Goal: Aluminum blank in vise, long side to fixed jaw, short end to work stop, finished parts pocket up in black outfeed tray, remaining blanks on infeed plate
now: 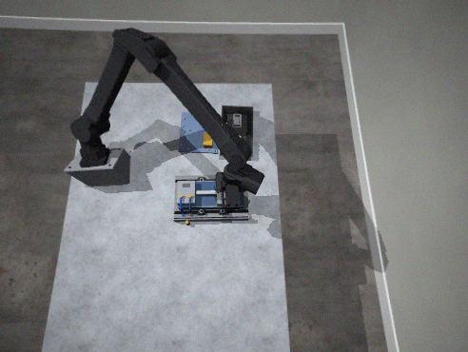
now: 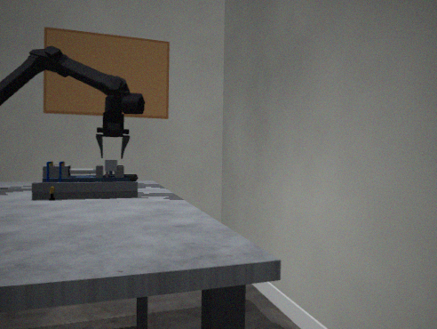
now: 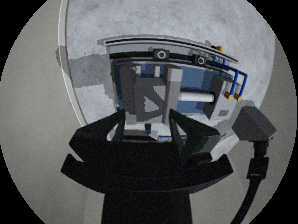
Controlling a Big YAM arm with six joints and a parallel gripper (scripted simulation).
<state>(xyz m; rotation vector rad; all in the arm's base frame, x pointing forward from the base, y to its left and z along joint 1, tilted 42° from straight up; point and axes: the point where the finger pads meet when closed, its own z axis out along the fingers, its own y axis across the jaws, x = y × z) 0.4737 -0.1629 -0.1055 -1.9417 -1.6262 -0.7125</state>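
Now: hand 1 cm to the left of the gray block and 3 cm above it. The rest, counted from my hand: yellow brass blank: 5 cm behind, 25 cm to the left, 10 cm below; then vise: 7 cm behind, 1 cm to the left, 9 cm below; then blue infeed plate: 8 cm behind, 31 cm to the left, 12 cm below.
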